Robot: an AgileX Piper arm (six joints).
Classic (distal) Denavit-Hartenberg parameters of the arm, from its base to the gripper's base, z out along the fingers. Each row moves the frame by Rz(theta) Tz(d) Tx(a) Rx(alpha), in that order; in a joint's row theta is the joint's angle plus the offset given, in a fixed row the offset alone. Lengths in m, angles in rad.
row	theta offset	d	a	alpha
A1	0	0.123	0	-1.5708
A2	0.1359	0	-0.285	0
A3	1.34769	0	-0.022	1.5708
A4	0	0.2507	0	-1.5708
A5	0	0	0	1.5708
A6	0	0.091	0	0
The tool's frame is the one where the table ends.
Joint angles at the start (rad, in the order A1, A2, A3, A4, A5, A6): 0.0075 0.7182 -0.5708 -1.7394 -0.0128 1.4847
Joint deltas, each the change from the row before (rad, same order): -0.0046 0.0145 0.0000 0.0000 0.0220 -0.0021; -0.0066 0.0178 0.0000 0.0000 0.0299 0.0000; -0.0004 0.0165 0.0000 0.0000 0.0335 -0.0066; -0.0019 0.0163 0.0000 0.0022 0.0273 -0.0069; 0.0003 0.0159 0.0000 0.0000 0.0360 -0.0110; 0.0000 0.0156 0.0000 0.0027 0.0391 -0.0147; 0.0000 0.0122 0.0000 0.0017 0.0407 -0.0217; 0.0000 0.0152 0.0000 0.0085 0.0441 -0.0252; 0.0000 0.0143 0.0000 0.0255 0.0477 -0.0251; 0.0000 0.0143 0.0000 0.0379 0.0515 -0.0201; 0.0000 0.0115 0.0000 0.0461 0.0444 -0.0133; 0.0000 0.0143 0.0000 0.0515 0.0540 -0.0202
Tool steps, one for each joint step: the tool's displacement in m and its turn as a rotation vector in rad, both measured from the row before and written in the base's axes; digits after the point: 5 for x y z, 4 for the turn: 0.00316 -0.00268 -0.00194 -0.0036 0.0108 -0.0261; 0.00375 -0.00374 -0.00239 -0.0025 0.0128 -0.0360; 0.00334 -0.00308 -0.00218 -0.0098 0.0113 -0.0327; 0.00320 -0.00278 -0.00231 -0.0077 0.0124 -0.0282; 0.00295 -0.00317 -0.00212 -0.0155 0.0113 -0.0336; 0.00270 -0.00349 -0.00208 -0.0174 0.0115 -0.0368; 0.00183 -0.00360 -0.00147 -0.0259 0.0099 -0.0371; 0.00217 -0.00389 -0.00210 -0.0235 0.0143 -0.0410; 0.00161 -0.00423 -0.00239 -0.0077 0.0146 -0.0476; 0.00114 -0.00453 -0.00290 0.0080 0.0152 -0.0547; 0.00044 -0.00385 -0.00304 0.0233 0.0133 -0.0509; 0.00026 -0.00450 -0.00395 0.0199 0.0216 -0.0603
